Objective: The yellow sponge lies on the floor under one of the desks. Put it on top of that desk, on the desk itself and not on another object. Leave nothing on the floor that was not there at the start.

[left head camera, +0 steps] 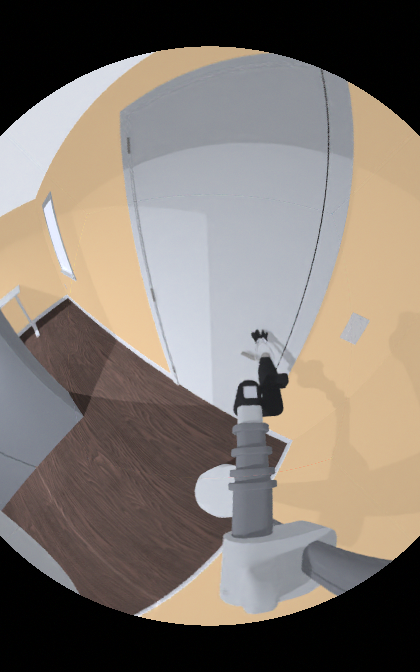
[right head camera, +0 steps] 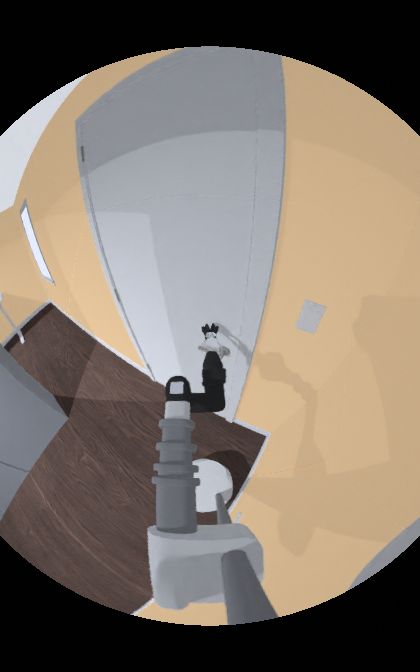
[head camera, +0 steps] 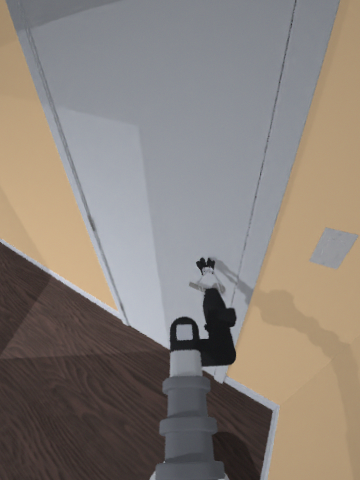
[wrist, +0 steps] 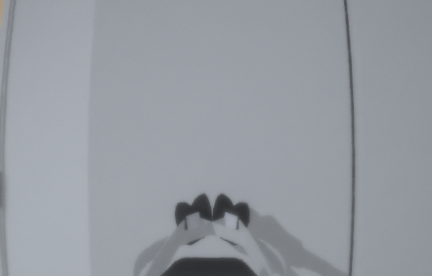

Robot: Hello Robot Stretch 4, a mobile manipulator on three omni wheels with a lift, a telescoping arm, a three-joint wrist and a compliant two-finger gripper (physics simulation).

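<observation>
My gripper is shut, its dark fingertips together with no object visible between them. It is in front of the lower part of a grey door. A lever handle shows beside and behind the finger linkages; whether they touch it I cannot tell. The yellow sponge does not show in these views, and I cannot make out which desk it belongs to.
A thin dark line runs down the door's right side. Tan walls flank the door, with a grey wall plate at right. Dark wooden floor lies at lower left. A white-legged piece stands at far left.
</observation>
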